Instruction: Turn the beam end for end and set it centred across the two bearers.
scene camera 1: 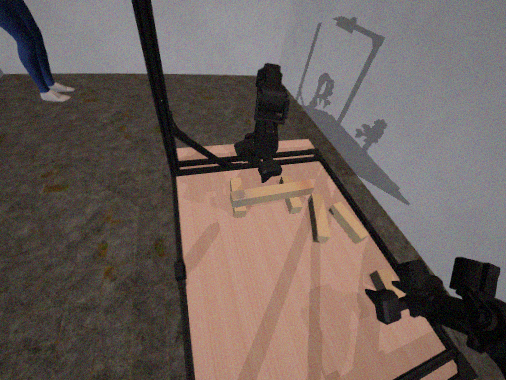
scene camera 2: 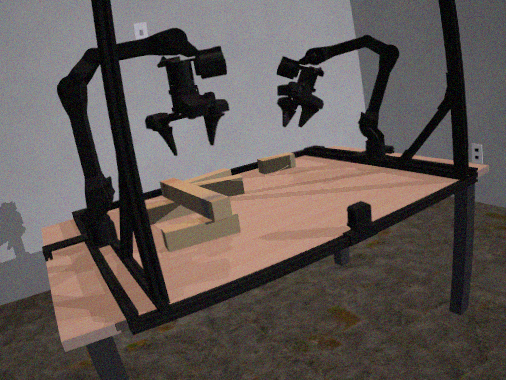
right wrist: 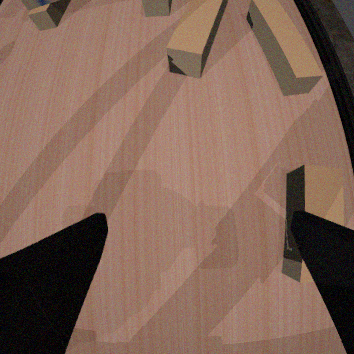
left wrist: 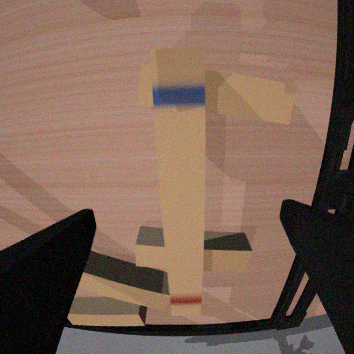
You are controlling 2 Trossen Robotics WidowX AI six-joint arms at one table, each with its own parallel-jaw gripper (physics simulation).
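Pixels of known places: left gripper, between the fingertips: [scene camera 1: 258,172] [scene camera 2: 194,150] [left wrist: 188,214]; right gripper, between the fingertips: [scene camera 1: 379,286] [scene camera 2: 291,126] [right wrist: 201,222]; left arm's base, origin of its link: [scene camera 2: 103,242] [left wrist: 342,188]; right arm's base, origin of its link: [scene camera 2: 376,157].
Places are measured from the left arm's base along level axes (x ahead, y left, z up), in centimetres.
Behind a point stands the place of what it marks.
The beam [scene camera 1: 275,193] @(x 26.7, y -0.1, z 6.8 cm) [scene camera 2: 192,196] @(x 22.7, y -6.5, z 6.4 cm) [left wrist: 181,175] @(x 24.9, y -5.6, z 6.9 cm) lies flat across two bearers. Its blue-banded end rests by the first bearer [scene camera 1: 240,212] @(x 29.2, y -14.0, z 1.4 cm) [scene camera 2: 202,234] @(x 20.1, y -15.1, z 0.0 cm) [left wrist: 260,100] @(x 16.3, y -12.3, z 2.5 cm) with a short overhang. Its red-banded end sticks out farther past the second bearer [scene camera 1: 294,205] @(x 30.8, y 7.7, z 2.5 cm) [left wrist: 227,261] @(x 18.2, y 10.3, z 2.5 cm). My left gripper [scene camera 1: 266,179] [scene camera 2: 194,149] @(x 24.7, y -8.0, z 17.2 cm) [left wrist: 188,214] @(x 24.7, y -8.0, z 17.2 cm) is open and empty, above the beam, with its fingers on either side of the beam's line in the left wrist view. My right gripper [scene camera 1: 381,287] @(x 67.0, y 12.9, z 14.1 cm) [scene camera 2: 293,126] @(x 67.0, y 12.9, z 14.1 cm) [right wrist: 201,222] @(x 67.0, y 12.9, z 14.1 cm) is open and empty, raised above the table away from the beam.
Two loose planks [scene camera 1: 320,220] @(x 39.7, y 14.6, z 3.1 cm) [scene camera 1: 349,222] @(x 42.8, y 26.6, z 2.5 cm) [right wrist: 192,30] @(x 42.4, y 14.2, z 3.1 cm) [right wrist: 287,50] @(x 45.5, y 27.1, z 2.5 cm) lie beside the beam's red-banded end. A short block [scene camera 1: 386,279] @(x 65.2, y 26.5, z 2.8 cm) [scene camera 2: 276,164] @(x 66.5, y 24.4, z 0.5 cm) [right wrist: 322,190] @(x 64.7, y 27.0, z 2.8 cm) lies near my right gripper. A black frame post [scene camera 1: 160,100] @(x 3.7, y -36.0, z 32.3 cm) [scene camera 2: 116,110] @(x 2.2, y -38.0, z 30.1 cm) rises at the table's corner.
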